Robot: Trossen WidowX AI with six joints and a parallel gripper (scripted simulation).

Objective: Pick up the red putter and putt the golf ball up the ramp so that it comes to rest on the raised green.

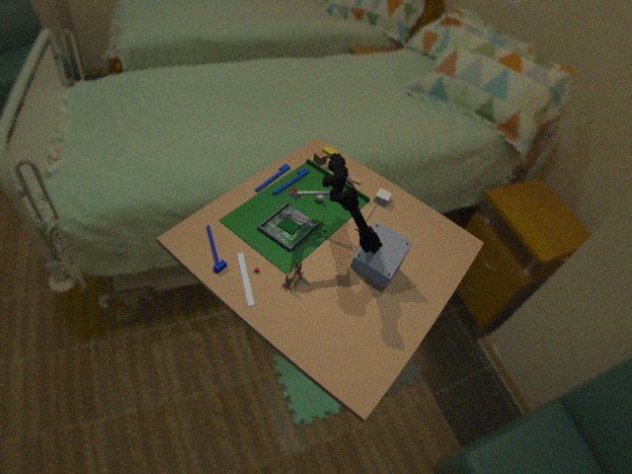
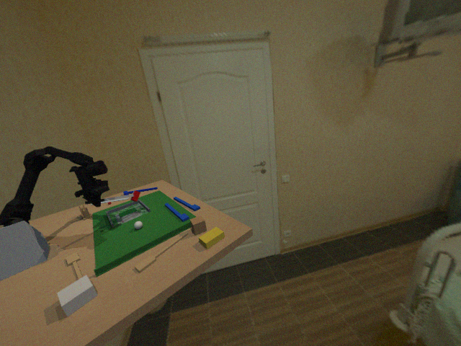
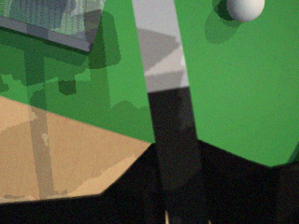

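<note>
Now: gripper tip 9 cm short of the red putter, 5 cm to the right of it and 1 cm above it. Also, from my gripper tip: white golf ball 13 cm ahead, 8 cm to the right, 15 cm below; then brown block 35 cm ahead, 36 cm to the right, 14 cm below; then white block 12 cm behind, 37 cm to the right, 15 cm below.
</note>
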